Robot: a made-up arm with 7 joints.
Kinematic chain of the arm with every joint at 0, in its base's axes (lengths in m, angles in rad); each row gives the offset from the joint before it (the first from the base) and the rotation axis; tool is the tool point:
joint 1: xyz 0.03 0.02 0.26 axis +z
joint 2: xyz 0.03 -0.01 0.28 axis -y
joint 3: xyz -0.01 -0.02 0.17 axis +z
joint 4: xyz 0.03 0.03 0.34 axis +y
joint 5: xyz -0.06 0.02 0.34 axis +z
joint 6: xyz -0.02 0 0.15 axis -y
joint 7: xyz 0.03 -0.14 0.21 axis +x
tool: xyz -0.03 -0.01 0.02
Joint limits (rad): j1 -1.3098..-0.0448 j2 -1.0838..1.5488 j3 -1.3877..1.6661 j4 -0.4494..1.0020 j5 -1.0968..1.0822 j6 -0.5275..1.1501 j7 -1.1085..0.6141
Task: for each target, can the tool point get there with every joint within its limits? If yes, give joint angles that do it. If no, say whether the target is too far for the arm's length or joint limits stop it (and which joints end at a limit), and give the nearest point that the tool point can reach.
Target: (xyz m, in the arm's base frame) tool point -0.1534 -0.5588 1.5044
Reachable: yes | joints -1.0839 -0.5382 1.1182 -0.3063 -0.1604 0.8937 -0.9435
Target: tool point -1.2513 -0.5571 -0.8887
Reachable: no: too far | nearest point -0.9410 -0.1682 0.0690 | short by 1.079 m
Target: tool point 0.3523 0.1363 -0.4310
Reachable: no: joint limits stop it (at a limit: joint 1, joint 2, joint 4, joint 6) | nearest point -0.0398 0.9018 0.0572 | short by 0.989 m
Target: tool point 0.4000 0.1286 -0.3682
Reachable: no: joint limits stop it (at a limit: joint 1, joint 2, joint 4, joint 6, joint 7) | nearest point 1.0509 0.0505 0.3235 | short by 0.953 m
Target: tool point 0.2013 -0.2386 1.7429
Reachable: yes | joints -0.4188 -0.2556 0.5008 -0.0150 -0.3056 0.0944 0.3272
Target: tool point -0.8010 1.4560 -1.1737
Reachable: no: too far | nearest point -0.4742 0.8912 0.0456 | short by 1.383 m
